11 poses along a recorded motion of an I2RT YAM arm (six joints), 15 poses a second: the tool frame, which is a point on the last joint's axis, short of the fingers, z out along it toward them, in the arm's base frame.
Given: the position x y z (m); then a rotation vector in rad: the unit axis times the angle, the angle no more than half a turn.
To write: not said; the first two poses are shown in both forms.
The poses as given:
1: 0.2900, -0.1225, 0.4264, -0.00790, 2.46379, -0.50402
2: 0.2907, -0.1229, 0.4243, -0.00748, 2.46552, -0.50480
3: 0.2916, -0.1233, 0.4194, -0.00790, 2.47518, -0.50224
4: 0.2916, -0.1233, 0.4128, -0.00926, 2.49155, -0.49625
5: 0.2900, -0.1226, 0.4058, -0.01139, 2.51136, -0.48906
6: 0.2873, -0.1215, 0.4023, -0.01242, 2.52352, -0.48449
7: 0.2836, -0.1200, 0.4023, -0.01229, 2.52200, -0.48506
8: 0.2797, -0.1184, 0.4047, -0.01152, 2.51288, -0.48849
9: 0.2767, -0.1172, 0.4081, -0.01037, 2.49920, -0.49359
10: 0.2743, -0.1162, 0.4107, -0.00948, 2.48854, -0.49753
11: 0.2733, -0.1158, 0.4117, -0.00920, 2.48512, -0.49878
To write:
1: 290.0, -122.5, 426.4, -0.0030, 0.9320, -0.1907, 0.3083
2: 290.7, -122.9, 424.3, -0.0028, 0.9322, -0.1909, 0.3074
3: 291.6, -123.3, 419.4, -0.0030, 0.9339, -0.1895, 0.3031
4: 291.6, -123.3, 412.8, -0.0035, 0.9368, -0.1866, 0.2960
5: 290.0, -122.6, 405.8, -0.0043, 0.9401, -0.1831, 0.2874
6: 287.3, -121.5, 402.3, -0.0046, 0.9422, -0.1809, 0.2821
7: 283.6, -120.0, 402.3, -0.0046, 0.9419, -0.1812, 0.2828
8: 279.7, -118.4, 404.7, -0.0043, 0.9404, -0.1828, 0.2867
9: 276.7, -117.2, 408.1, -0.0039, 0.9381, -0.1853, 0.2927
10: 274.3, -116.2, 410.7, -0.0036, 0.9362, -0.1872, 0.2973
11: 273.3, -115.8, 411.7, -0.0035, 0.9356, -0.1878, 0.2988
